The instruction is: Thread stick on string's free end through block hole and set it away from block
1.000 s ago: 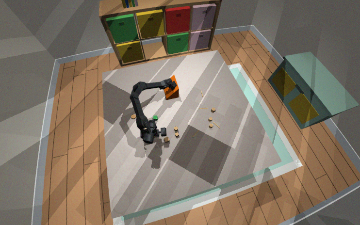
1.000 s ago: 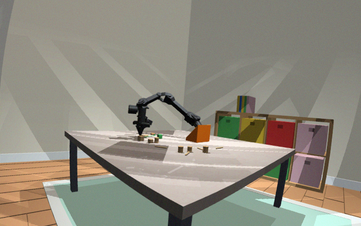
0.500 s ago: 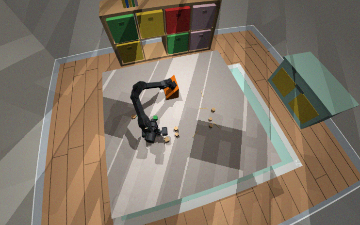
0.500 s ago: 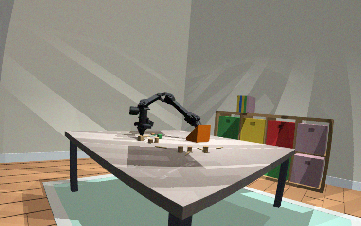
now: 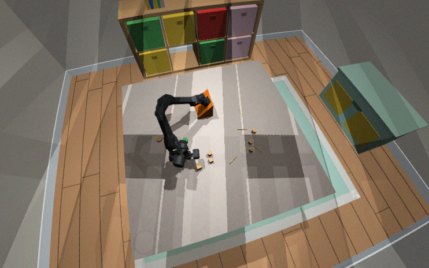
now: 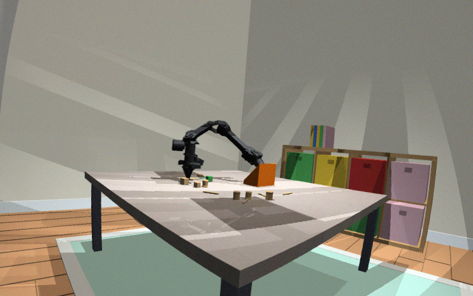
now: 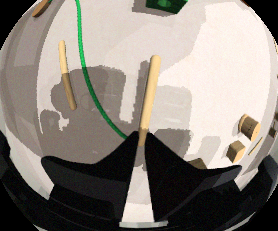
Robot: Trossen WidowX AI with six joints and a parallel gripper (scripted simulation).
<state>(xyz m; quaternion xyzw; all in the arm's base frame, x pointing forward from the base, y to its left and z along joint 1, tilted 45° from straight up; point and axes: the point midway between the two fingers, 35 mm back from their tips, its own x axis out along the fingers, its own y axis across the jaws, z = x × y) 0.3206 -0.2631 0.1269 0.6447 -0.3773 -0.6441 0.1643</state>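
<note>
The green block lies 130 mm behind my gripper tip and 40 mm to the left of it. Also, from my gripper tip: square wooden block: 80 mm ahead, 60 mm to the left; then loose stick: 80 mm behind, 70 mm to the right, 10 mm below; then thin wooden stick: 10 mm behind.
</note>
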